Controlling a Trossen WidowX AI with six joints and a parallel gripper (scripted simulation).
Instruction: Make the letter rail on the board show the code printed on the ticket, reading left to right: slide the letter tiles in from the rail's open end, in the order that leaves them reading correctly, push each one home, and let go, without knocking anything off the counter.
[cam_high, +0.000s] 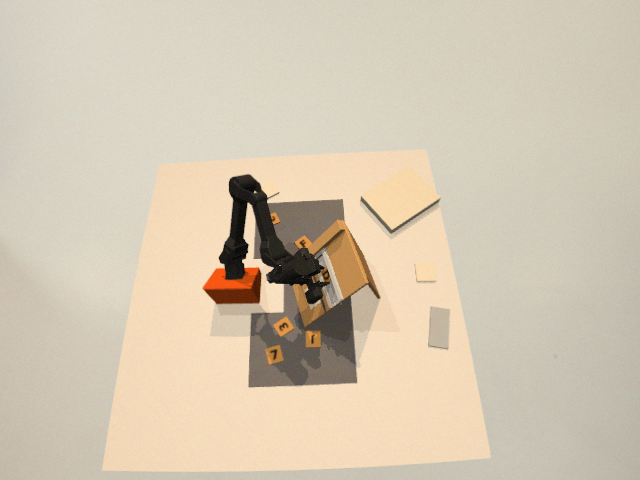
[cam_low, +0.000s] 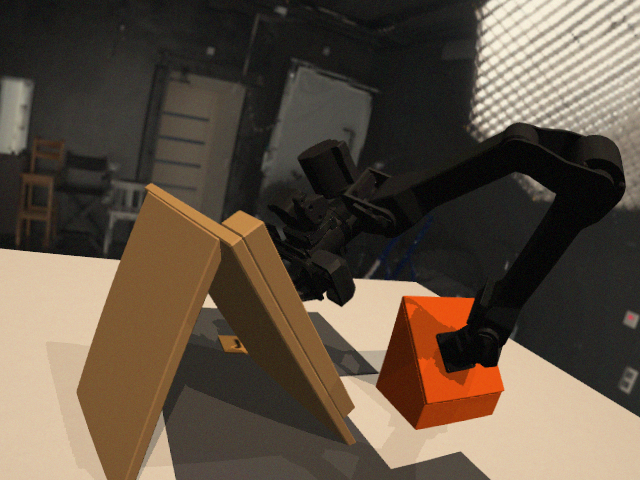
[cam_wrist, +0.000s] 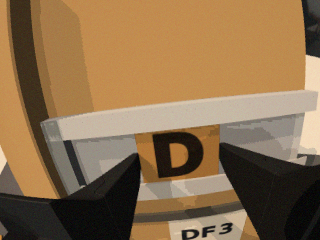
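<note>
The white ticket is 50 mm behind my gripper tip, 40 mm to the right of it and 80 mm below it. The rest, counted from my gripper tip: cream slab (350 mm ahead, 390 mm to the left, 150 mm below); then d tile (right at my gripper tip); then grey plate (400 mm ahead, 170 mm to the right, 160 mm below).
</note>
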